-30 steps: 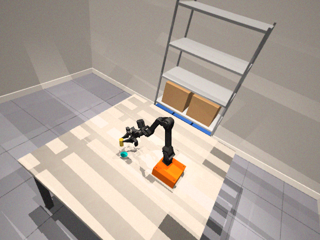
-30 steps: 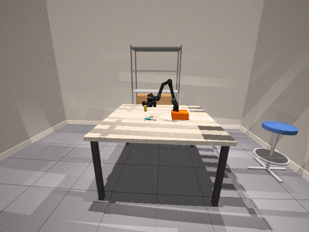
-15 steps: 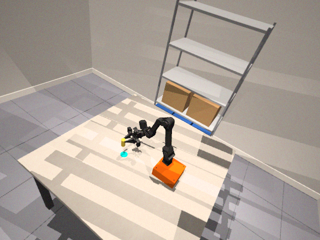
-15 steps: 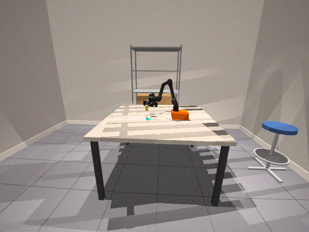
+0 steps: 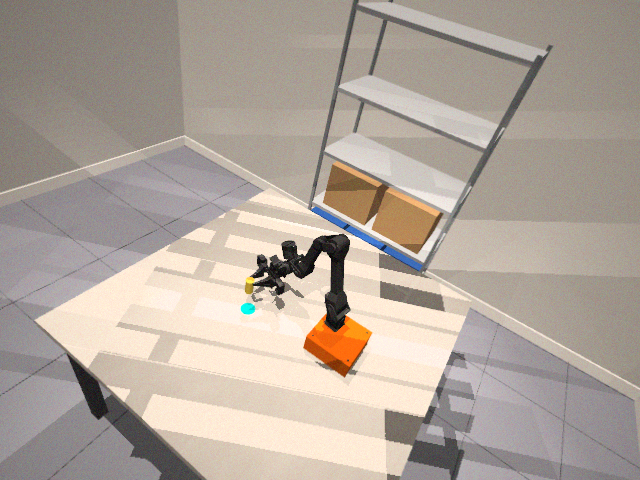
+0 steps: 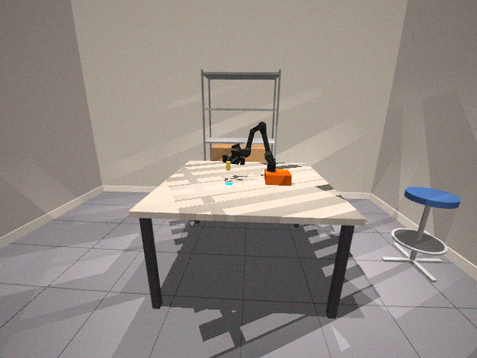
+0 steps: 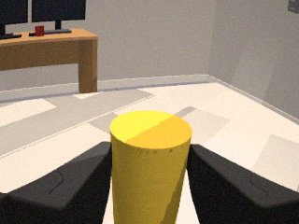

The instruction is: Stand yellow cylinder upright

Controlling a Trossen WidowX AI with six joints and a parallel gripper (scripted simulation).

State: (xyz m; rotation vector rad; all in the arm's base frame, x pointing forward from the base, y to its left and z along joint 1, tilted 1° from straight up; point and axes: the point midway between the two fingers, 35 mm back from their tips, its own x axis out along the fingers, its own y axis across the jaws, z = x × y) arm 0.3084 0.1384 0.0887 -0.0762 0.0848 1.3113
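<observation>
The cyan circle is 16 cm below my gripper tip. Also, from my gripper tip: yellow tall cylinder (2 cm below).
</observation>
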